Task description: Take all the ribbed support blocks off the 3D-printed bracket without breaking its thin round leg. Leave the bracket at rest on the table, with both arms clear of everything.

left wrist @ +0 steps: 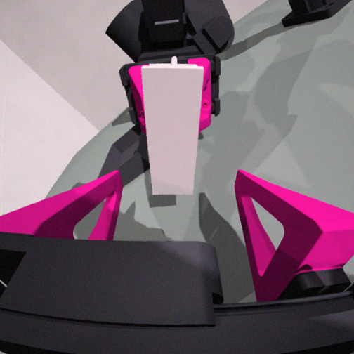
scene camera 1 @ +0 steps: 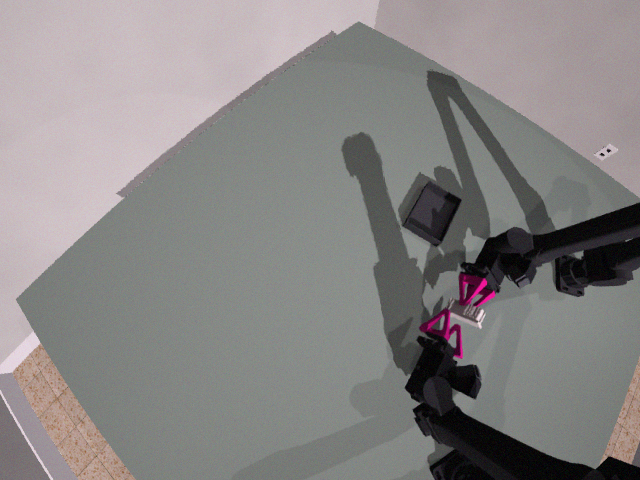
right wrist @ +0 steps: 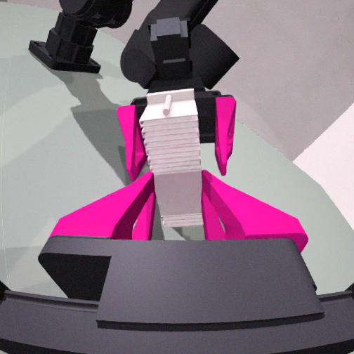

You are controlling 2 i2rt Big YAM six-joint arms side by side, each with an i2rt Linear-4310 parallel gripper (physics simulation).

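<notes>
The pale 3D-printed bracket is held up between the arms. Its smooth flat face shows in the left wrist view. In the right wrist view, a ribbed support block sits on its far half and a small layered ribbed part at its near end. The thin round leg sticks out at the far end. My right gripper is shut on the bracket, just below the ribbed stack. My left gripper is open, its fingers apart from the bracket on both sides.
A dark open tray lies on the green table, above the grippers in the scene view. A black arm base stands at the right. Arm shadows cross the table. The table edge runs near a wall socket.
</notes>
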